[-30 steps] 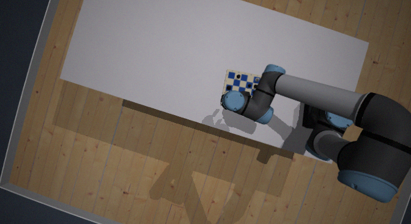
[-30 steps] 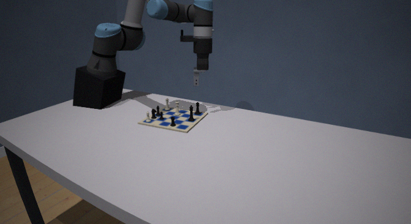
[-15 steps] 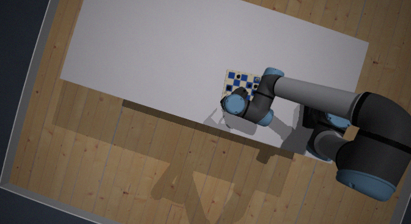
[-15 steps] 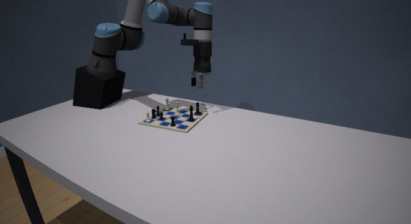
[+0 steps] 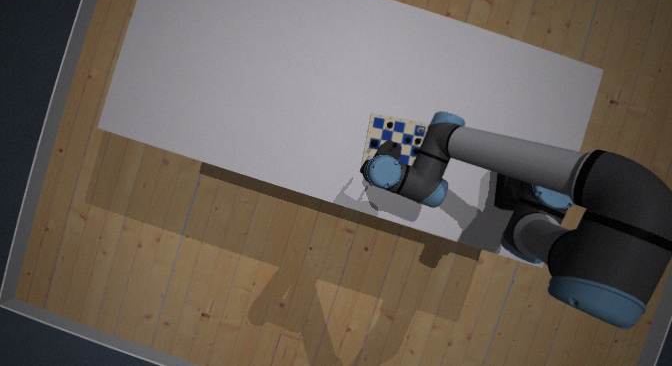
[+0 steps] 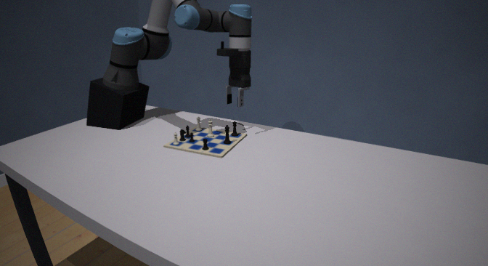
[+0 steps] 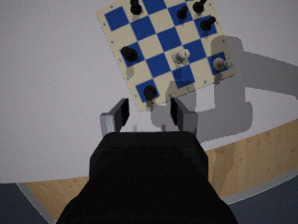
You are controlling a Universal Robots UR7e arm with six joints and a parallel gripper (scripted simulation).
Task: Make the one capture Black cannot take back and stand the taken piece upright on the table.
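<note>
My gripper is now 10 cm above the black chess piece. From my hand the other things lie so: white piece 14 cm behind, 10 cm below, 5 cm to the right; then blue-and-cream chessboard 13 cm below, 10 cm to the right, 4 cm behind; then tall black piece 10 cm below, 7 cm to the right, 3 cm ahead.
</note>
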